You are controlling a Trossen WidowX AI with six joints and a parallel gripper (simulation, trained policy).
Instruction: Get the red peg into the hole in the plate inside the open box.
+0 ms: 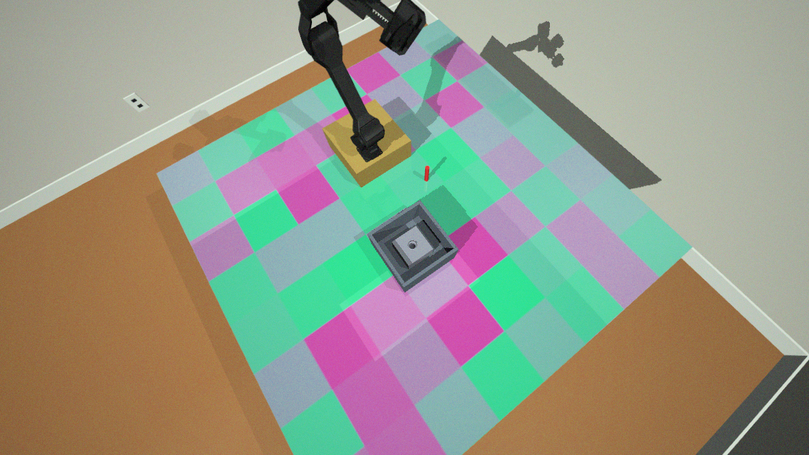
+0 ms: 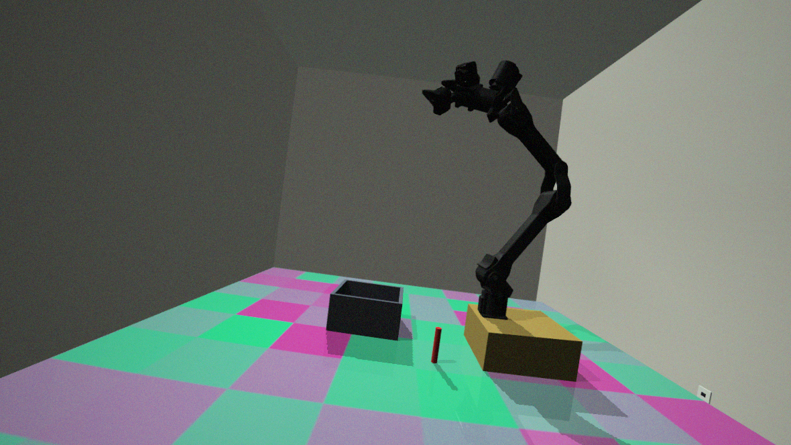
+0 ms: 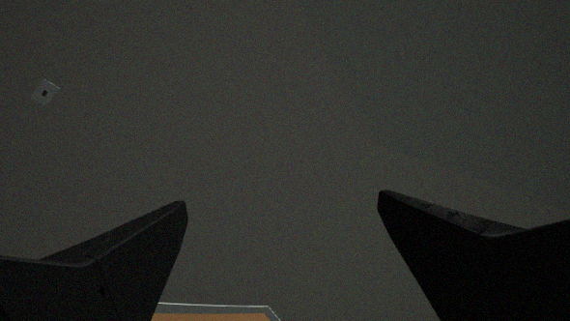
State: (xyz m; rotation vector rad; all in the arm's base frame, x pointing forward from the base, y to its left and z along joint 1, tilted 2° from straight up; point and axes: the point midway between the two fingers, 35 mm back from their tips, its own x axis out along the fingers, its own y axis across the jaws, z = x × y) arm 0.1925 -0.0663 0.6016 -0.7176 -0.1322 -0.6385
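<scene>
Right now my gripper tip is 660 mm above the red peg, 190 mm to the right of it and 80 mm past it. From my gripper tip the other things lie so: box 680 mm below, 100 mm ahead, 10 mm to the left; then light plate 660 mm below, 100 mm ahead, 10 mm to the left.
</scene>
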